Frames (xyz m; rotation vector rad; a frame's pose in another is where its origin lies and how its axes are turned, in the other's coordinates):
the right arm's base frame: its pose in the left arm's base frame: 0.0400 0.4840 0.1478 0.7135 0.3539 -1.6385
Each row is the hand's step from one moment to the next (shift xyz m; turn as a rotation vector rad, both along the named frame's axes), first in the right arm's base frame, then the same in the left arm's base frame.
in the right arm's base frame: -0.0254 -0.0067 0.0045 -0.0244 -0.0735 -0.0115
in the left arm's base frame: -0.0062 0.0184 0.0183 -0.0667 0.0406 -0.0053
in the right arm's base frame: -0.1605 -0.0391 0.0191 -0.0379 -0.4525 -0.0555
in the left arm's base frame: -0.0334 0.1210 0.1090 -0.4211 0.1537 -0.0914
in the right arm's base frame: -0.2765 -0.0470 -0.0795 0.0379 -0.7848 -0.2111
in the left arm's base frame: -0.0097 0.2716 0.1055 -0.7073 0.2547 -0.3111
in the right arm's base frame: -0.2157 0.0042 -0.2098 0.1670 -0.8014 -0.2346
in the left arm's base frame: 0.0691 0.2919 -0.0236 -0.7248 0.1718 -0.4127
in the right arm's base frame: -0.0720 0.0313 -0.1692 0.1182 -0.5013 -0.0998
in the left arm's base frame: 0.0769 0.1507 -0.0786 -0.4660 0.0688 -0.2310
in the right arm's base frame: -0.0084 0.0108 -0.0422 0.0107 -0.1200 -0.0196
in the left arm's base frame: 0.0215 0.0296 -0.0251 -0.1116 0.0276 -0.0410
